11 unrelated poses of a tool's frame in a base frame.
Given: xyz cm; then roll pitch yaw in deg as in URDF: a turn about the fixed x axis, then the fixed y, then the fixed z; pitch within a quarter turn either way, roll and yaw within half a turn.
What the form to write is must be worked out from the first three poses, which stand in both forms.
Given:
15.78, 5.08, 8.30, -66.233, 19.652, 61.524
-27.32, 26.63, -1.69, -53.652, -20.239, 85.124
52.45, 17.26, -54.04, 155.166, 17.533, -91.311
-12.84, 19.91, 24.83, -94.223, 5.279, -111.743
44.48, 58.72, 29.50, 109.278, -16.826, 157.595
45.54, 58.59, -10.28, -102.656, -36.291, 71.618
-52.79, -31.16, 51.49, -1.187, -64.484, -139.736
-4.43, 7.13, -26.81, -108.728, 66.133, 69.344
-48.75, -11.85, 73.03, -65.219, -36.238, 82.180
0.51, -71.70, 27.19, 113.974, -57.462, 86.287
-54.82, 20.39, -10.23, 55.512, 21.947, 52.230
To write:
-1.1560, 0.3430, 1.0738, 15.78, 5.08, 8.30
-0.9364, -0.3532, 1.4857, -27.32, 26.63, -1.69
2.7082, 0.3060, -1.5937, 52.45, 17.26, -54.04
-1.6445, 0.0921, -1.9503, -12.84, 19.91, 24.83
1.9073, -0.2937, 2.7506, 44.48, 58.72, 29.50
-1.7917, -0.6334, 1.2500, 45.54, 58.59, -10.28
-0.0207, -1.1255, -2.4389, -52.79, -31.16, 51.49
-1.8977, 1.1542, 1.2103, -4.43, 7.13, -26.81
-1.1383, -0.6325, 1.4343, -48.75, -11.85, 73.03
1.9892, -1.0029, 1.5060, 0.51, -71.70, 27.19
0.9689, 0.3830, 0.9116, -54.82, 20.39, -10.23

